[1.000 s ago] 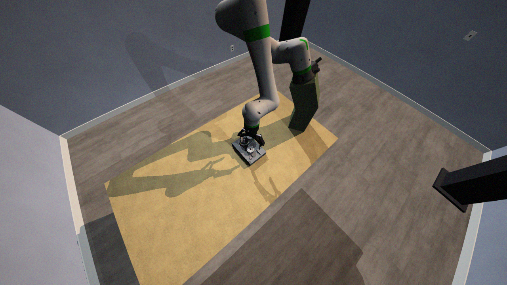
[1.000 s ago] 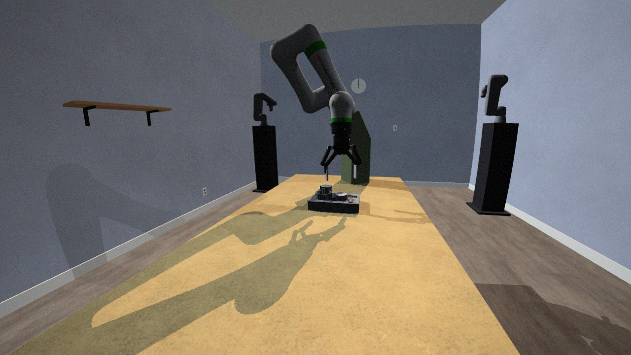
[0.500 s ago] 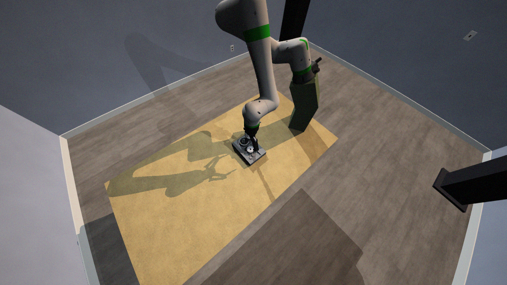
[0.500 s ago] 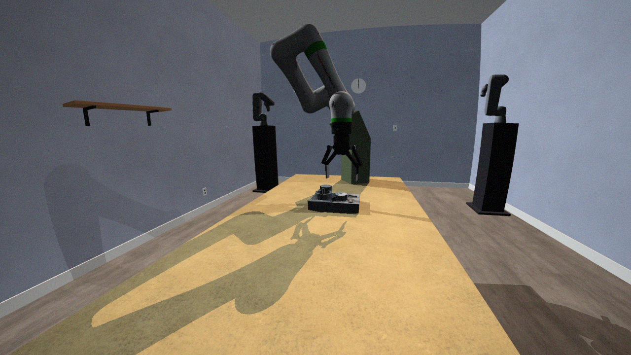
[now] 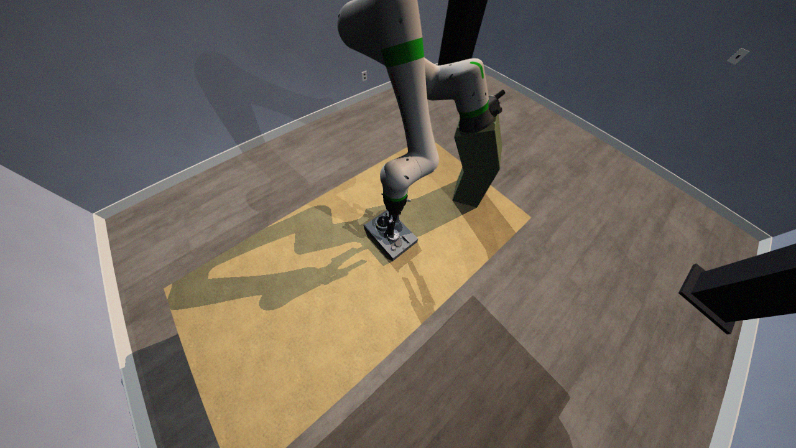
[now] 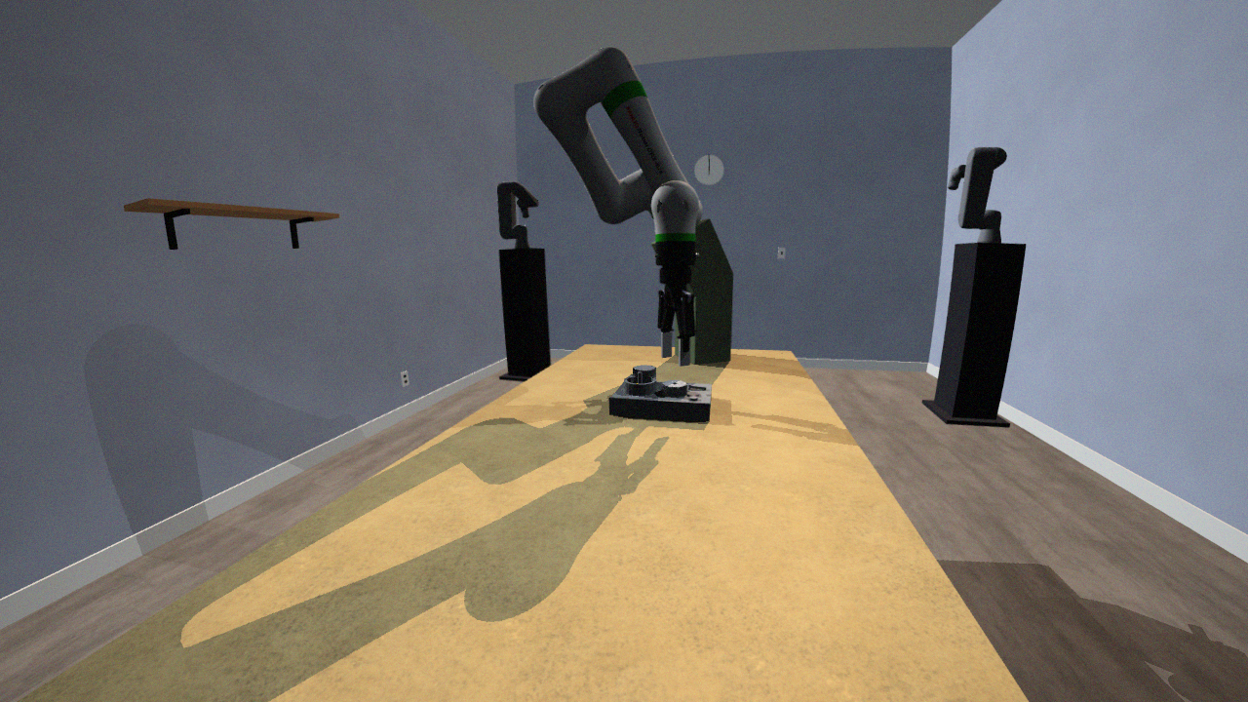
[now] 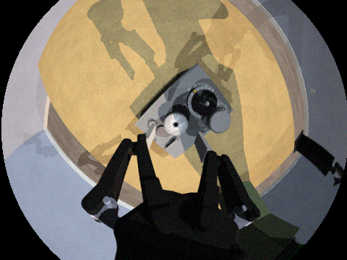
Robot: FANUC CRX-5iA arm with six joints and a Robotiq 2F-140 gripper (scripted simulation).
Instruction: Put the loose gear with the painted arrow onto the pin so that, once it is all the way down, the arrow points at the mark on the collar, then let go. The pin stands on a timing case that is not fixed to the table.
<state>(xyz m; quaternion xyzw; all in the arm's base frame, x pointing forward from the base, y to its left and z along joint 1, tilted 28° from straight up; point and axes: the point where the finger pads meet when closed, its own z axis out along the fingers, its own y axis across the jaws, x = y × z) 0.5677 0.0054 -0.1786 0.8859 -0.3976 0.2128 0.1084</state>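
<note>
Right now the light toothed gear is 100 mm below my hand. From my hand the other things lie so: peg: 100 mm below, 40 mm to the left, 40 mm behind.
</note>
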